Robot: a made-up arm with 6 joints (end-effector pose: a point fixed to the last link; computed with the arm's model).
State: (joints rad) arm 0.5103 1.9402 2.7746 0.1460 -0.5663 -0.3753
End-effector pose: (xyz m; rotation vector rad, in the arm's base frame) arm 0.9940 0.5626 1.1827 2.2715 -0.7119 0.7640
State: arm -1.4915 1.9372 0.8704 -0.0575 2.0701 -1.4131
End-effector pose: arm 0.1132 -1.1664 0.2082 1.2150 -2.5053 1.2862
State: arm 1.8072 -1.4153 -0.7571 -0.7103 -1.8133 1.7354
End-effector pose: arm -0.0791 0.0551 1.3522 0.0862 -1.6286 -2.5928
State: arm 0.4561 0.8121 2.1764 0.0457 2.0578 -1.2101
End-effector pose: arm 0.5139 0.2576 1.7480 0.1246 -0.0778 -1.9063
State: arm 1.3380 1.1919 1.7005 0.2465 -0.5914 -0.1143
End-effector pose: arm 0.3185 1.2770 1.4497 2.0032 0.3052 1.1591
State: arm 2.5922 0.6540 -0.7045 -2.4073 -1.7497 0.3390
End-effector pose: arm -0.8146 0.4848 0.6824 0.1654 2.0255 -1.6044
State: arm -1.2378 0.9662 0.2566 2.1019 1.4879 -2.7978
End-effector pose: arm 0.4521 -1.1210 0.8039 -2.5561 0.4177 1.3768
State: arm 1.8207 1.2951 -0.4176 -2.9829 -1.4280 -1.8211
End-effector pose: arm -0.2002 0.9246 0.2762 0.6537 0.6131 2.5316
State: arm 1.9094 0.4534 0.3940 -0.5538 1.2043 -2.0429
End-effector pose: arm -0.3091 1.0667 1.4950 -1.2270 -1.0526 0.9890
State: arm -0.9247 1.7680 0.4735 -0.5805 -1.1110 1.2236
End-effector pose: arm 0.7221 -0.8023 0.0598 2.2910 0.6390 -1.0605
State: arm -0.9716 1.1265 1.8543 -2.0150 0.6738 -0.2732
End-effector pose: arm 0.5833 -0.9505 1.5713 -0.9574 1.5147 -0.7054
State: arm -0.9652 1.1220 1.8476 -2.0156 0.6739 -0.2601
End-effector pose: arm 0.5893 -0.9469 1.5728 -0.9636 1.5254 -0.6963
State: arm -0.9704 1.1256 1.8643 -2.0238 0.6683 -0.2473
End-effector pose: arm 0.5812 -0.9451 1.5759 -0.9722 1.5240 -0.7049
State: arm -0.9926 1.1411 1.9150 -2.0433 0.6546 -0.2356
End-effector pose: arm 0.5525 -0.9450 1.5806 -0.9843 1.5047 -0.7395
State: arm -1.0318 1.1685 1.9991 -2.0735 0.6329 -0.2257
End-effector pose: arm 0.5032 -0.9442 1.5857 -1.0015 1.4683 -0.8005
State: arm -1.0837 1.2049 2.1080 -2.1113 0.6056 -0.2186
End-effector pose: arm 0.4390 -0.9388 1.5888 -1.0252 1.4192 -0.8817
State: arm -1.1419 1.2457 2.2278 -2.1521 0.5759 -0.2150
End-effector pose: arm 0.3688 -0.9265 1.5883 -1.0552 1.3643 -0.9726
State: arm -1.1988 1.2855 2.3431 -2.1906 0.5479 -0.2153
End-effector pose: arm 0.3024 -0.9082 1.5839 -1.0881 1.3110 -1.0606
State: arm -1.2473 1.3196 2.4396 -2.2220 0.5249 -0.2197
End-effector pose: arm 0.2483 -0.8887 1.5770 -1.1186 1.2651 -1.1341
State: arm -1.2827 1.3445 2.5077 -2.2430 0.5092 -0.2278
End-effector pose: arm 0.2105 -0.8730 1.5701 -1.1409 1.2304 -1.1858
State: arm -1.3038 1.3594 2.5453 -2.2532 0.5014 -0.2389
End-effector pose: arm 0.1891 -0.8645 1.5649 -1.1516 1.2075 -1.2145
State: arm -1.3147 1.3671 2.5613 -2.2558 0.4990 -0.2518
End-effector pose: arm 0.1787 -0.8619 1.5616 -1.1535 1.1927 -1.2272
